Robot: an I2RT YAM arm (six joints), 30 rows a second.
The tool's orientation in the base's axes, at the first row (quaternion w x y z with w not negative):
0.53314 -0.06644 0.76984 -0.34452
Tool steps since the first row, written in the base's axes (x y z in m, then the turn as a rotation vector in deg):
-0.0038 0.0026 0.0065 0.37 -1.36 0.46
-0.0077 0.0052 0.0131 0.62 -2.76 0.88
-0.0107 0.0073 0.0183 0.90 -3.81 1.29
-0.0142 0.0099 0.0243 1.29 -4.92 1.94
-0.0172 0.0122 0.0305 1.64 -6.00 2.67
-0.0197 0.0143 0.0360 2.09 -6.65 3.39
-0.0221 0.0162 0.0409 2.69 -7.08 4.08
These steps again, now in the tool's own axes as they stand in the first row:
-0.0047 -0.0030 -0.0058 0.13 -1.20 0.86
-0.0093 -0.0060 -0.0116 0.35 -2.45 1.63
-0.0131 -0.0083 -0.0162 0.41 -3.41 2.28
-0.0175 -0.0109 -0.0216 0.26 -4.53 3.00
-0.0221 -0.0137 -0.0264 0.06 -5.69 3.66
-0.0263 -0.0161 -0.0306 -0.39 -6.50 4.21
-0.0300 -0.0182 -0.0345 -0.97 -7.08 4.79

